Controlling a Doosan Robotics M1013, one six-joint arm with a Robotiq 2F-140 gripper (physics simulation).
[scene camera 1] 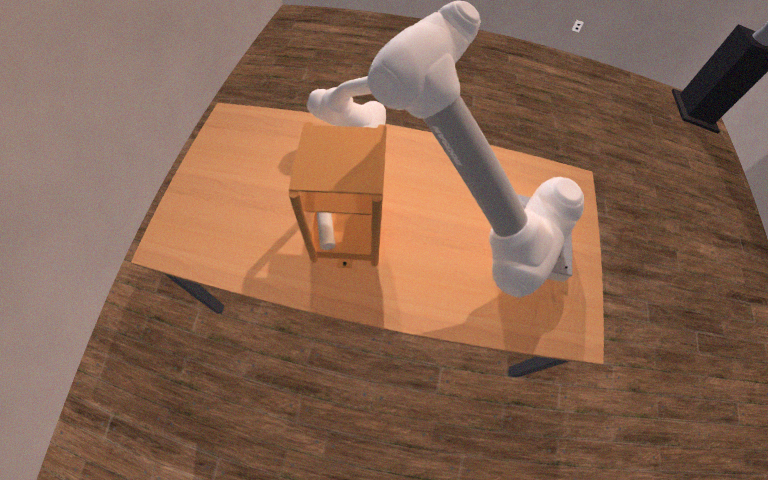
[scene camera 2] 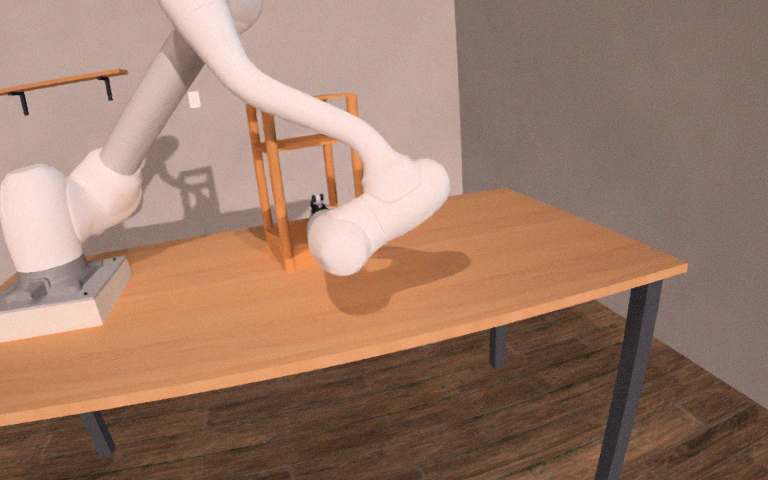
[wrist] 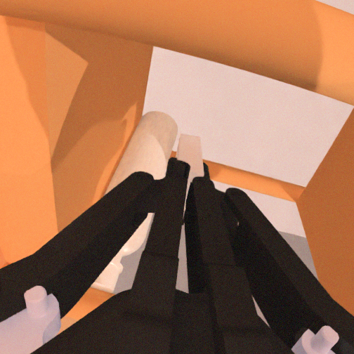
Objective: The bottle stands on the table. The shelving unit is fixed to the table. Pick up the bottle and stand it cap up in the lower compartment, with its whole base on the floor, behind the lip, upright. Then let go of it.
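Places are measured from the arm's base along level axes (x ahead, y left, z up), in metres.
Pixels of known places: gripper, fingertip midpoint: [scene camera 2: 313, 209]; arm's base, link origin: [scene camera 2: 57, 282].
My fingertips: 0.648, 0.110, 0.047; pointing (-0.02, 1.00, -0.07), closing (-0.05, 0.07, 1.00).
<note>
For each thing: its top centre in the pictures, then the offset to it from my fingertips, as dx, dy, dz. "pt": a spot on its surface instead. Level surfaces: height alone.
- pale bottle, top centre: [scene camera 1: 323, 214] +0.063, +0.028, -0.015
- orange-brown shelving unit, top centre: [scene camera 1: 339, 156] [scene camera 2: 297, 98] -0.007, +0.016, +0.285
- small bracket, surface spot: [scene camera 1: 344, 263] pt -0.032, +0.138, -0.106
- table, surface height: dz -0.113
The pale bottle [scene camera 1: 326, 230] [wrist: 156, 137] lies on its side in the lower compartment of the orange-brown shelving unit [scene camera 1: 342, 158] [scene camera 2: 277, 198], near one side wall. In the wrist view its round base end is beyond the fingertips, and its neck shows at lower left, partly covered by a finger. My gripper [scene camera 2: 317, 199] [wrist: 186, 150] is shut and empty. Its fingertips point into the lower compartment and appear beside the bottle in the wrist view; whether they touch it is unclear. The unit hides the gripper in scene camera 1. The arm hides most of the bottle in scene camera 2.
The unit's posts, side panels and middle shelf surround the fingers closely. A small bracket [scene camera 1: 344, 263] with a dark bolt sits at the unit's foot on the table [scene camera 1: 441, 283] [scene camera 2: 226, 316]. The arm's wrist hangs low over the table beside the unit.
</note>
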